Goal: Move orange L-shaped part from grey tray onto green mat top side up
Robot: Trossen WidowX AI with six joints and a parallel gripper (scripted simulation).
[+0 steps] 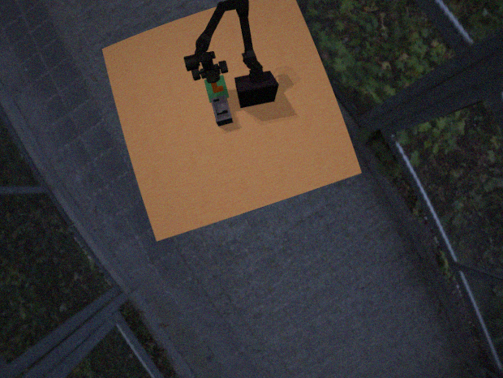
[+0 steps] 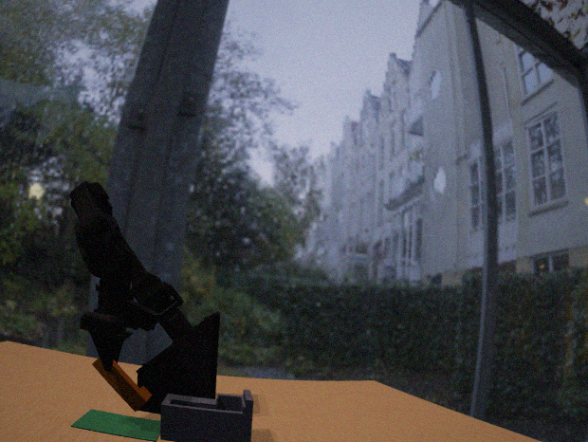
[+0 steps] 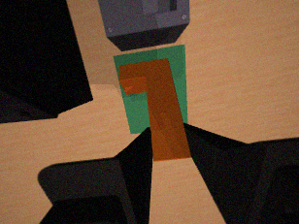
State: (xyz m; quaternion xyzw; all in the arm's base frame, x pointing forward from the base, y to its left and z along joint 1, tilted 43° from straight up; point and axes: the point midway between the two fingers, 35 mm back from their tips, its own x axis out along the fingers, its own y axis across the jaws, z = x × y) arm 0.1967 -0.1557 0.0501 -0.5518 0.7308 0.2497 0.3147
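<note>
The green mat lies 2 cm to the left of my gripper tip and 12 cm below it. From my gripper tip the other things lie so: orange L-shaped part 1 cm behind, 3 cm to the left, 3 cm below.
</note>
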